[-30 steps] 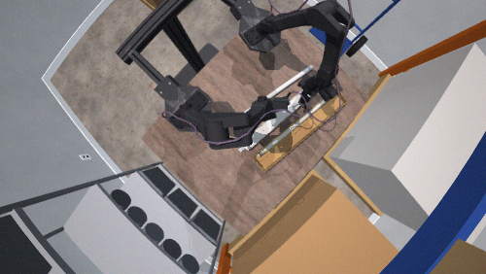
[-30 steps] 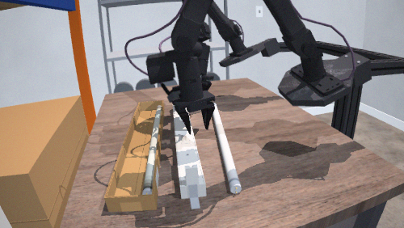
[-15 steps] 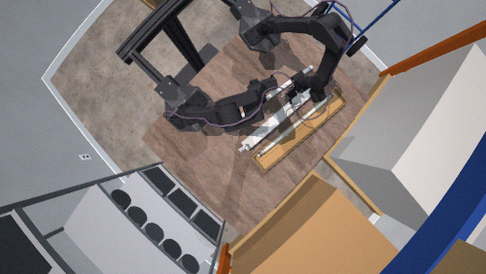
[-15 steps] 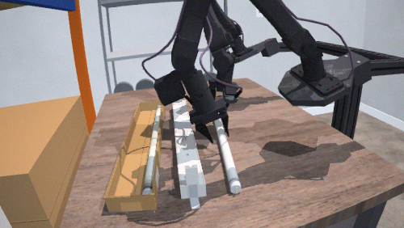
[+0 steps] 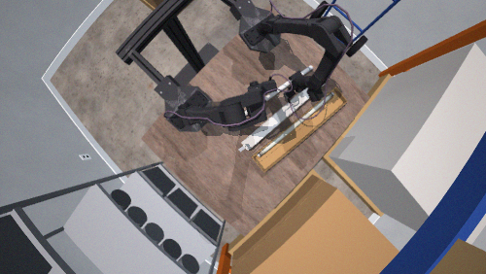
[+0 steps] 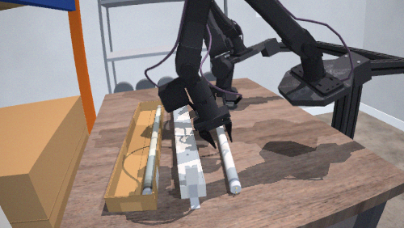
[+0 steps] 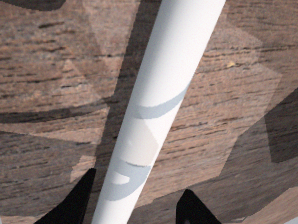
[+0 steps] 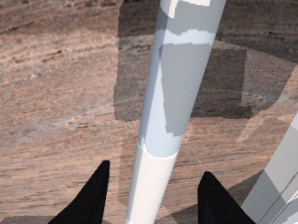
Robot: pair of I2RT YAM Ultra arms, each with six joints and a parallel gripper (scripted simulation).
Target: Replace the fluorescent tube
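My right hand is 40 mm short of the LED tube, 120 mm to the right of it and 40 mm above it. Round my right hand: old fluorescent tube: 250 mm ahead, 80 mm to the left, 30 mm below; then carton: 290 mm ahead, 70 mm to the left, 30 mm below; then grey light fixture: 160 mm ahead, 80 mm to the left, 10 mm above.
Now: left hand 11 cm to the left of the LED tube, 4 cm past it and 4 cm above it. Also, from my left hand: old fluorescent tube: 18 cm ahead, 16 cm to the right, 3 cm below; carton: 22 cm ahead, 16 cm to the right, 3 cm below; grey light fixture: 15 cm to the right, 8 cm ahead, 1 cm above.
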